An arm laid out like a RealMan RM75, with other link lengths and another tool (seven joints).
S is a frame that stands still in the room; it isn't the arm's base.
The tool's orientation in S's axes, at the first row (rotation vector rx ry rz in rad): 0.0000, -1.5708, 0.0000
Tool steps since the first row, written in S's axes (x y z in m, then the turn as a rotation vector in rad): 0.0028, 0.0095, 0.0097, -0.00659, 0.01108, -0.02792; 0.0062, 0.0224, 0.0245, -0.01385, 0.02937, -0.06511; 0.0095, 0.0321, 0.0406, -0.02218, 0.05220, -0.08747; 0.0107, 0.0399, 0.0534, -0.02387, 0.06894, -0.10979; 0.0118, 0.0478, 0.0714, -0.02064, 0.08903, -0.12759; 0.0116, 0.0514, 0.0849, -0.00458, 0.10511, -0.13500; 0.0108, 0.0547, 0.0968, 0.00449, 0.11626, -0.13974; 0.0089, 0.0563, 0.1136, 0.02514, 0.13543, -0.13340; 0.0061, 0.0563, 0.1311, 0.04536, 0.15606, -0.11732; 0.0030, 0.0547, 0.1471, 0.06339, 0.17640, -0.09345; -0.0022, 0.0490, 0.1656, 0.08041, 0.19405, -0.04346; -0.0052, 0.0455, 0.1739, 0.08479, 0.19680, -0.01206; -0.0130, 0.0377, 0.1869, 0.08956, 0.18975, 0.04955
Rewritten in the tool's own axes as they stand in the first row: 0.0097, 0.0095, -0.0028, -0.02792, 0.01108, 0.00659; 0.0245, 0.0224, -0.0062, -0.06511, 0.02937, 0.01385; 0.0406, 0.0321, -0.0095, -0.08747, 0.05220, 0.02218; 0.0534, 0.0399, -0.0107, -0.10979, 0.06894, 0.02387; 0.0714, 0.0478, -0.0118, -0.12759, 0.08903, 0.02064; 0.0849, 0.0514, -0.0116, -0.13500, 0.10511, 0.00458; 0.0968, 0.0547, -0.0108, -0.13974, 0.11626, -0.00449; 0.1136, 0.0563, -0.0089, -0.13340, 0.13543, -0.02514; 0.1311, 0.0563, -0.0061, -0.11732, 0.15606, -0.04536; 0.1471, 0.0547, -0.0030, -0.09345, 0.17640, -0.06339; 0.1656, 0.0490, 0.0022, -0.04346, 0.19405, -0.08041; 0.1739, 0.0455, 0.0052, -0.01206, 0.19680, -0.08479; 0.1869, 0.0377, 0.0130, 0.04955, 0.18975, -0.08956
